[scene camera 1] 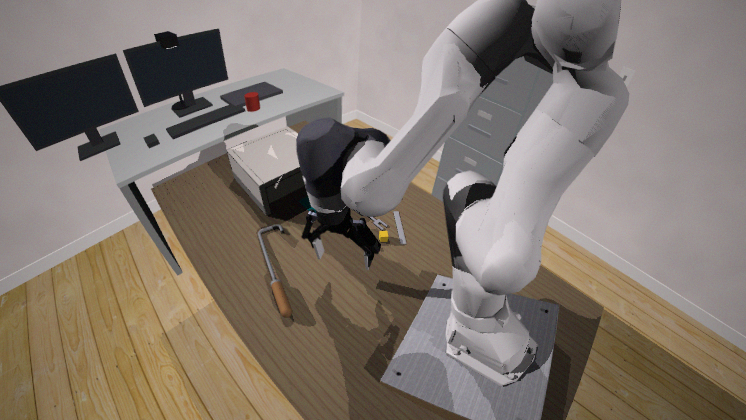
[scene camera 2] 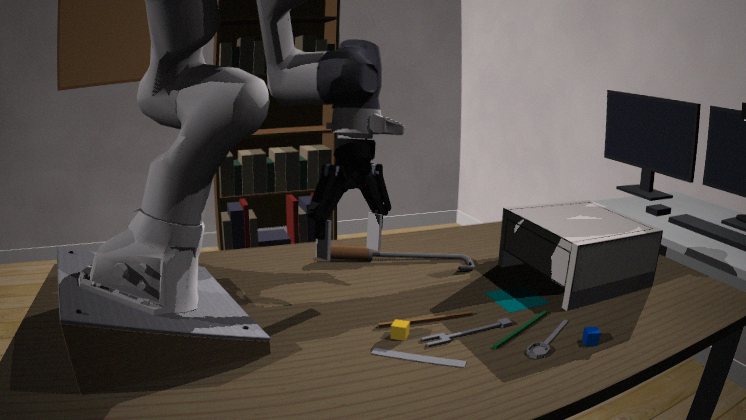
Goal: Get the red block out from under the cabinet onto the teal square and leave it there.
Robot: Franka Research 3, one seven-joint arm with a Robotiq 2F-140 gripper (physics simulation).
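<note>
The white cabinet stands on the table, its open front dark inside. The red block does not show in either view; the space under the cabinet is in shadow. The teal square lies flat before the opening; a sliver of it shows in scene camera 1. A hooked rod with a wooden handle lies on the table. My gripper is open and empty, pointing down above the table. It is beside the rod in scene camera 1 and overlaps the handle in scene camera 2.
A yellow block, a brown stick, a fork-ended tool, a green stick, a grey ring-headed tool, a flat strip and a blue block lie on the table. A desk stands behind the cabinet.
</note>
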